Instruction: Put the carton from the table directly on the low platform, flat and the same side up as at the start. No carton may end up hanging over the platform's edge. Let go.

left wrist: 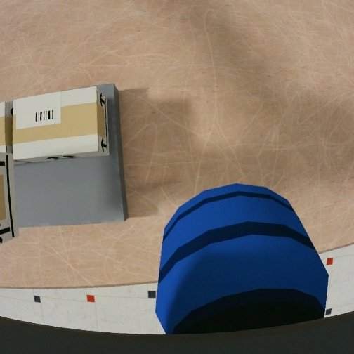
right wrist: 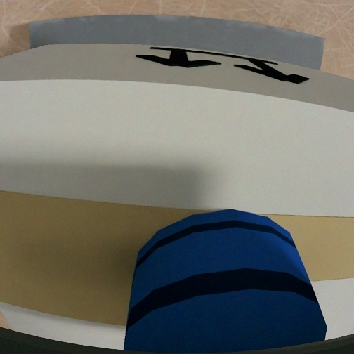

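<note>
My right gripper (right wrist: 227, 255), a blue suction cup, is on the top face of a white carton (right wrist: 125, 125) (left wrist: 10, 197) with a tan tape band. The carton looks level, and the black arrows on its side point towards its top face. The grey low platform (left wrist: 70, 195) (right wrist: 175, 32) shows past the carton's far side in the right wrist view. In the left wrist view the carton's end overlaps the platform's near left part; any gap beneath it is hidden. My left gripper (left wrist: 242, 250) is open and holds no carton, to the right of the platform.
A white carton (left wrist: 55, 137) with a tan band and barcode lies flat on the platform's far part. Part of another carton (left wrist: 3, 127) shows close to its left. The table edge and the tiled floor (left wrist: 120, 310) run along the bottom of the left wrist view.
</note>
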